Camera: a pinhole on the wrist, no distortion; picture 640 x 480 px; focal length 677.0 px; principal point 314.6 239.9 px. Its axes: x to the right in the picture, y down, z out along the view. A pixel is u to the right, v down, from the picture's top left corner.
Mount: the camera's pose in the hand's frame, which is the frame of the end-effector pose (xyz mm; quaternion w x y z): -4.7 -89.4 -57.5 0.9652 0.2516 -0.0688 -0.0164
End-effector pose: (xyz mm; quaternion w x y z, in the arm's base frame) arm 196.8 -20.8 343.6 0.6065 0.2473 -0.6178 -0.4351
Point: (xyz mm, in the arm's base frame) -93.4 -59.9 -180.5
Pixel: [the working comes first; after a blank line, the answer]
In the camera's frame: -137.3 -247.0 469.8

outside the picture
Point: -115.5 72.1 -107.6
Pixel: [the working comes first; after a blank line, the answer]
In the camera's frame: -205.0 -110.5 473.1

21 82
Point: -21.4 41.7 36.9
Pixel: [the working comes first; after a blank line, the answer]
In the camera's frame: -135.3 -39.8 328.8

36 158
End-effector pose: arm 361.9 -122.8 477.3 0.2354 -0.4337 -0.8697 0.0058
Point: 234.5 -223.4 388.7
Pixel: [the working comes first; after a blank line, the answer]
In the camera's frame: -17.1 39.1 176.6

249 390
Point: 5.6 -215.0 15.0
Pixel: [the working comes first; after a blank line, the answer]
In the camera's frame: 15.0 172.7 592.9

332 437
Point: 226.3 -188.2 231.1
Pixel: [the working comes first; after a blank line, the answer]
In the camera's frame: -34.2 155.8 287.2

outside the picture
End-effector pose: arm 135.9 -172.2 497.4 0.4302 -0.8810 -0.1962 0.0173
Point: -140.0 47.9 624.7
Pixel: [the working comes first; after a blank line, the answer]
In the camera's frame: -112.0 -95.9 299.2

61 23
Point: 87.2 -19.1 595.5
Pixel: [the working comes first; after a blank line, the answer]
In the camera's frame: 49.0 -16.7 141.8

549 160
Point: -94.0 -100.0 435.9
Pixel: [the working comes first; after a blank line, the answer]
In the camera's frame: -164.8 114.2 186.4

outside the picture
